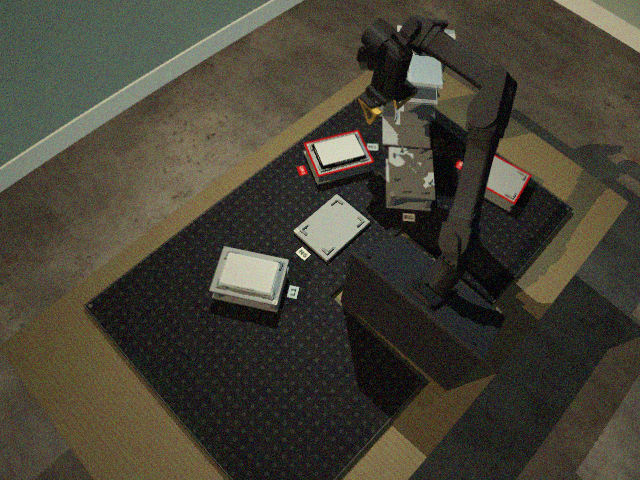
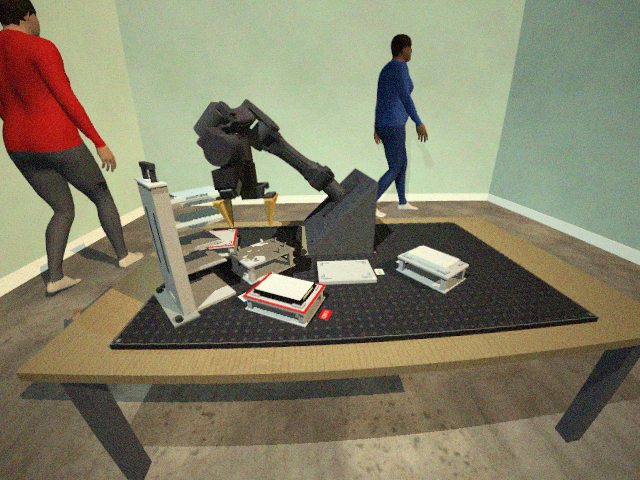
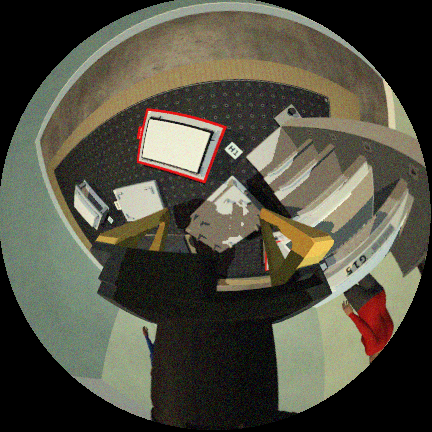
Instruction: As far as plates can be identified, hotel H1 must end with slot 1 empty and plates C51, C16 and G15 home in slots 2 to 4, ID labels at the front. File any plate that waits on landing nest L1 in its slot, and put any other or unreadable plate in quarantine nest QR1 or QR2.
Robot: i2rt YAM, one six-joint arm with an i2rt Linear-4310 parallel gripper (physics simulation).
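Observation:
My gripper is open and empty, raised beside hotel H1. A light plate marked G15 lies in the hotel's top level, its label towards the gripper side. Another pale edge shows a level lower; I cannot tell whether it is a plate or a shelf. A white plate lies on nest L1; no ID is readable. A white plate with a black rim lies on a red-edged quarantine nest, its ID not visible.
A second red-edged nest shows no plate, partly behind the arm. A raised nest stands between the hotel and the arm base, in patchy shadow. A low white nest shows four corner brackets.

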